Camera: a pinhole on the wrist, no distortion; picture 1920 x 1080 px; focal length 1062.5 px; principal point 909.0 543.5 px. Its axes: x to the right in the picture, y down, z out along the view. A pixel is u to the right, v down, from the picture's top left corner.
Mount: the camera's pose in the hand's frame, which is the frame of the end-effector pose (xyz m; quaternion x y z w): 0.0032 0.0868 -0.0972 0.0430 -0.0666 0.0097 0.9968
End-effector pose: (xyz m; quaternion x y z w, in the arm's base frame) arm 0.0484 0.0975 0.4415 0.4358 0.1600 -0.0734 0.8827
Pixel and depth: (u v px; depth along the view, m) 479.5 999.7 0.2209
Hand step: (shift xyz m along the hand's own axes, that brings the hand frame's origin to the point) -0.1168 0.1608 0.1170
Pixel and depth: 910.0 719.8 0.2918
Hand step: -0.0362 0.1096 0.1951
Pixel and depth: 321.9 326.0 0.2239
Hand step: -0.1478 0.0200 0.1035
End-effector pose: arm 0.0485 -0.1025 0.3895 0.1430 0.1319 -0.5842 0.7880
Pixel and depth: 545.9 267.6 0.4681
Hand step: -0.2140 -0.0772 0.3334
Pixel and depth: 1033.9 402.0 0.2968
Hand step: -0.0004 0.0221 0.1972
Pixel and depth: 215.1 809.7 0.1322
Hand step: -0.1006 0.1071 0.0246
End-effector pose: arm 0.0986 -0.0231 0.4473 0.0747 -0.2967 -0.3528 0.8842
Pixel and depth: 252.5 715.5 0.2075
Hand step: -0.1521 0.1005 0.0934
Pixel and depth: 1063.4 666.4 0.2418
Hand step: 0.0054 0.0941 0.1486
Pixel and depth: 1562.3 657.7 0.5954
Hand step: 0.2858 0.1037 0.5450
